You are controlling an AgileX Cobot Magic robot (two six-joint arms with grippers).
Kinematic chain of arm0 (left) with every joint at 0, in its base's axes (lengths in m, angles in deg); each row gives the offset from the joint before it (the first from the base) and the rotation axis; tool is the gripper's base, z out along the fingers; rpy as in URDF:
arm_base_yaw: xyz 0 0 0.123 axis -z
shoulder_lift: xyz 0 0 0 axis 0.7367 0.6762 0
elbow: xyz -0.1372 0.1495 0.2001 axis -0.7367 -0.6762 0
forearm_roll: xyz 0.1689 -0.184 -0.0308 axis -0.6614 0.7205 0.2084
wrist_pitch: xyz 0 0 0 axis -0.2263 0.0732 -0.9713
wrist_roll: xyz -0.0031 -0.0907 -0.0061 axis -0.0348 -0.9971 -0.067
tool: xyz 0 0 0 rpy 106.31 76.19 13.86
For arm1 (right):
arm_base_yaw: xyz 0 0 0.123 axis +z
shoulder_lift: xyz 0 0 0 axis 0.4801 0.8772 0
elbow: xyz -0.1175 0.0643 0.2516 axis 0.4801 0.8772 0
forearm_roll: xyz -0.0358 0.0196 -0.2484 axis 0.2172 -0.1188 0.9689
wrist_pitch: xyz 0 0 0 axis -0.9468 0.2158 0.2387
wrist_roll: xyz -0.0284 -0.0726 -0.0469 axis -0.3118 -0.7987 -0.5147
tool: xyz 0 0 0 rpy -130.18 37.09 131.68
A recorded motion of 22 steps. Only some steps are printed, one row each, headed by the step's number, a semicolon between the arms.
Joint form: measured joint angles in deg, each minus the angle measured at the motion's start. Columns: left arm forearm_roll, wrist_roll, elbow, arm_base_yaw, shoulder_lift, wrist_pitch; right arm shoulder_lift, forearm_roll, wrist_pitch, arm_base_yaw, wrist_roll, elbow.
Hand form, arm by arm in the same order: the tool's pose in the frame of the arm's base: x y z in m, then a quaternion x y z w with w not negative. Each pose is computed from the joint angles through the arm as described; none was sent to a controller.
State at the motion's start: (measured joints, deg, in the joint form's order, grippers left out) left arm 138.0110 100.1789 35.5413 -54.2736 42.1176 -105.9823; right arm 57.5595 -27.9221 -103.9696 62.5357 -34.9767 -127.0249
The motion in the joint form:
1: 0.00 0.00 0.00 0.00 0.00 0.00; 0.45 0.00 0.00 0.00 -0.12 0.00
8: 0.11 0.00 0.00 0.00 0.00 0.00; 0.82 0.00 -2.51 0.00 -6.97 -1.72
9: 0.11 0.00 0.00 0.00 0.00 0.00; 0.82 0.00 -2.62 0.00 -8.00 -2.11
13: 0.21 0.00 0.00 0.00 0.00 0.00; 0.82 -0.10 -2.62 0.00 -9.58 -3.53
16: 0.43 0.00 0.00 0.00 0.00 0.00; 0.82 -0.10 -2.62 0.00 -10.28 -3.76
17: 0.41 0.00 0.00 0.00 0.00 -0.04; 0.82 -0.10 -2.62 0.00 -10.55 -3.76
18: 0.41 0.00 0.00 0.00 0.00 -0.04; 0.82 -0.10 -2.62 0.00 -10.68 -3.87
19: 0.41 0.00 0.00 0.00 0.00 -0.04; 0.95 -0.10 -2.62 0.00 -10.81 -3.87
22: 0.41 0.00 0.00 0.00 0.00 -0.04; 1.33 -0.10 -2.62 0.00 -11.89 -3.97
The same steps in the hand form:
1: 0.2610 -0.0343 0.2907 0.04913 0.90230 -0.36163 0.22947; 0.3176 0.2848 0.2146 -0.13000 0.79890 0.54487 0.21903
8: 0.2611 -0.0344 0.2908 0.04868 0.90197 -0.36237 0.22973; 0.3188 0.2889 0.2224 -0.19017 0.77430 0.54904 0.25069
9: 0.2611 -0.0344 0.2908 0.04868 0.90197 -0.36237 0.22973; 0.3195 0.2895 0.2244 -0.19857 0.77037 0.54832 0.25776
13: 0.2611 -0.0345 0.2909 0.04828 0.90166 -0.36305 0.22995; 0.3224 0.2915 0.2316 -0.21219 0.76089 0.54824 0.27470
16: 0.2612 -0.0346 0.2912 0.04739 0.90098 -0.36452 0.23046; 0.3229 0.2918 0.2327 -0.21743 0.75850 0.54704 0.27955
17: 0.2612 -0.0346 0.2912 0.04762 0.90103 -0.36456 0.23015; 0.3229 0.2918 0.2327 -0.21922 0.75799 0.54638 0.28084
18: 0.2612 -0.0346 0.2912 0.04762 0.90103 -0.36456 0.23015; 0.3231 0.2919 0.2333 -0.22036 0.75722 0.54629 0.28218
19: 0.2612 -0.0346 0.2912 0.04762 0.90103 -0.36456 0.23015; 0.3233 0.2921 0.2323 -0.22089 0.75758 0.54570 0.28194
22: 0.2612 -0.0346 0.2912 0.04762 0.90103 -0.36456 0.23015; 0.3241 0.2926 0.2299 -0.22730 0.75679 0.54245 0.28523

